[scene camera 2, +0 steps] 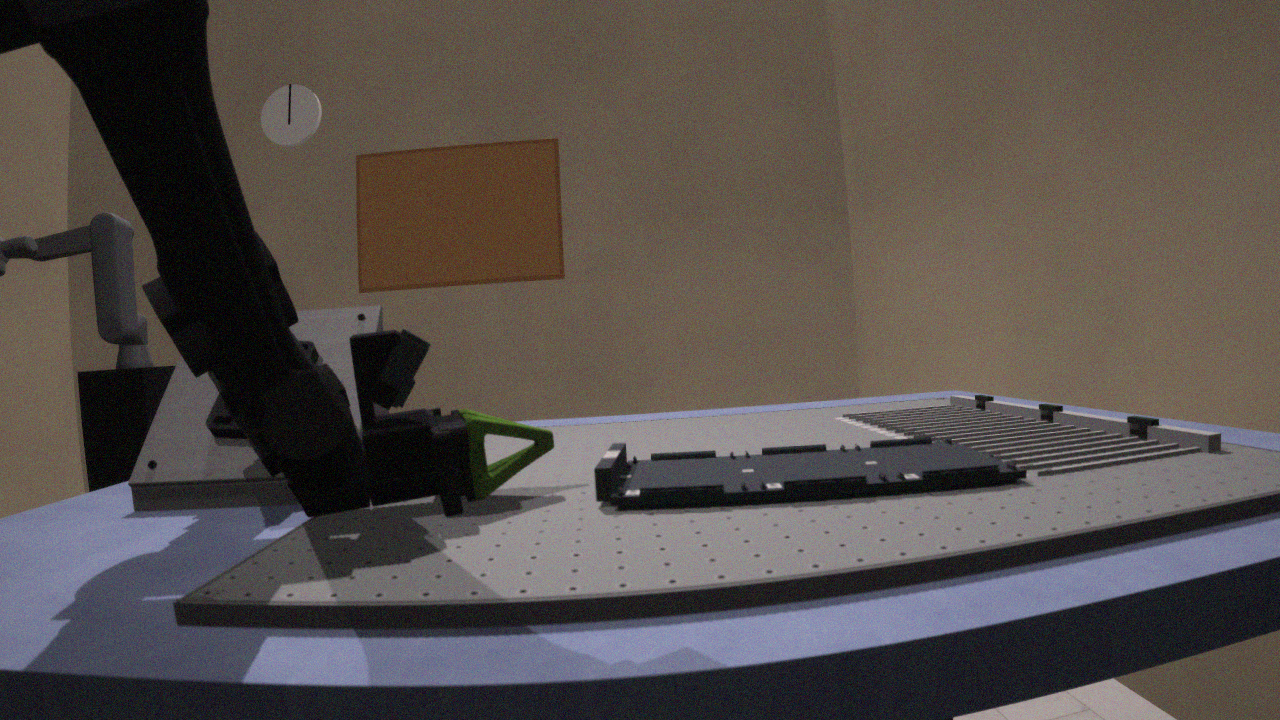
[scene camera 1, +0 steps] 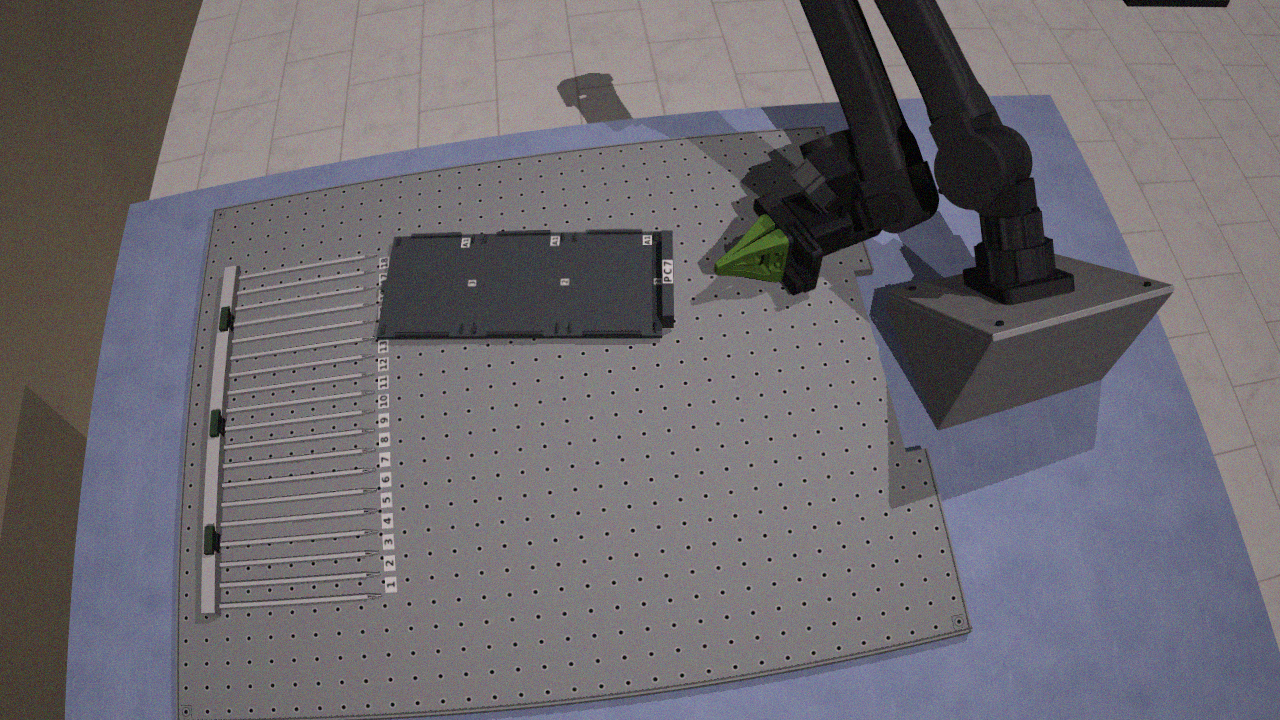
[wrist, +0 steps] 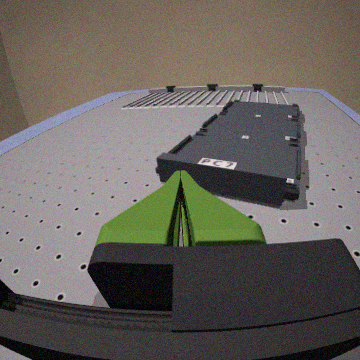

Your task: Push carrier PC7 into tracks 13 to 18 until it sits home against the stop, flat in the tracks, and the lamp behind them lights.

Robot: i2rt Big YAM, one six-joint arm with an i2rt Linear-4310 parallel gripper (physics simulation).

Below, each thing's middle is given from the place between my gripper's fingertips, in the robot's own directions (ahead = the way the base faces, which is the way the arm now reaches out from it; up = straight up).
Right now the carrier PC7 (scene camera 1: 605, 283) is 20 cm ahead of my hand, 5 cm to the right of it and 3 cm below it.
